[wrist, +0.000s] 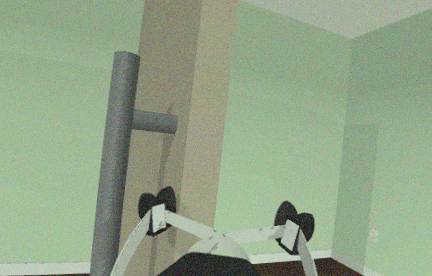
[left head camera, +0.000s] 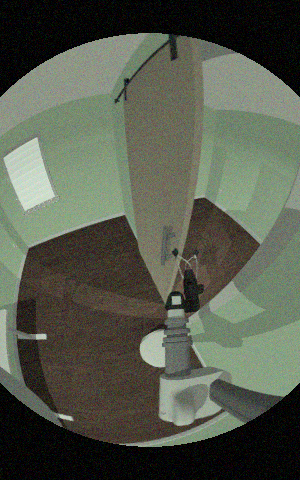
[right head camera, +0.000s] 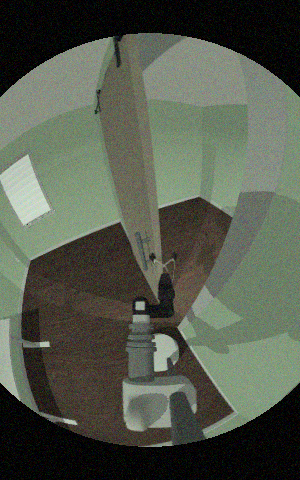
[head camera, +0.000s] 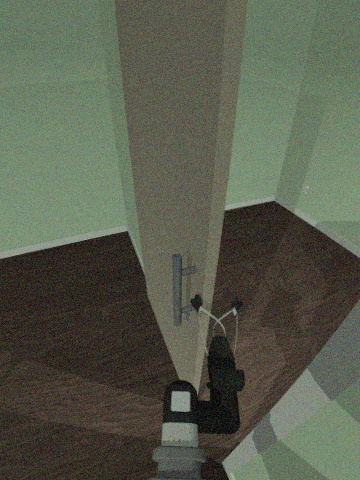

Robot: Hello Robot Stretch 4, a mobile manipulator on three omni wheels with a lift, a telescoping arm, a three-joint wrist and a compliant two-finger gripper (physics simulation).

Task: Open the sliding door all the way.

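Seen in the pictures: gripper, fingertip midpoint: (wrist: 225, 210) (left head camera: 184, 248) (right head camera: 162, 252) (head camera: 216, 296); robot's base, origin of the base link: (left head camera: 160, 347) (right head camera: 158, 351).
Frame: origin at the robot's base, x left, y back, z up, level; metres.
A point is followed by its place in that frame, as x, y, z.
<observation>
The brown sliding door (head camera: 172, 125) @[0.036, -0.738, 1.422] (left head camera: 157, 150) @[0.048, -0.766, 1.450] (right head camera: 122, 150) @[0.048, -0.765, 1.490] (wrist: 170, 30) @[0.009, -0.676, 1.215] stands upright, with floor and green walls showing past its right edge. Its grey vertical bar handle (head camera: 177, 290) @[0.017, -0.543, 1.017] (left head camera: 164, 245) @[0.016, -0.543, 1.022] (right head camera: 141, 250) @[0.013, -0.544, 1.022] (wrist: 115, 150) @[0.014, -0.544, 1.039] is on the door's face. My gripper (head camera: 216, 303) @[-0.097, -0.541, 0.996] (left head camera: 185, 253) @[-0.097, -0.541, 0.996] (right head camera: 163, 256) @[-0.097, -0.541, 0.996] (wrist: 225, 210) @[-0.097, -0.541, 0.996] is open, its fingers wide apart and holding nothing. Both fingertips appear to the right of the handle bar. In the wrist view the left one shows against the door and the right one past the door's edge. Whether a fingertip touches the door cannot be told.
A dark overhead rail (left head camera: 145, 61) @[0.094, -0.907, 2.054] carries the door. A green wall (head camera: 55, 150) @[1.203, -2.157, 1.000] lies left of the door. Another green wall (left head camera: 260, 370) @[-0.432, 0.191, 0.949] (right head camera: 260, 360) @[-0.372, 0.054, 1.112] is close on the right of my arm (left head camera: 177, 350) @[0.003, -0.059, 1.114] (right head camera: 140, 357) @[-0.004, -0.054, 1.114]. A bright window (left head camera: 31, 175) @[2.097, -1.760, 1.378] (right head camera: 25, 190) @[2.111, -1.753, 1.400] is at the far left.
</observation>
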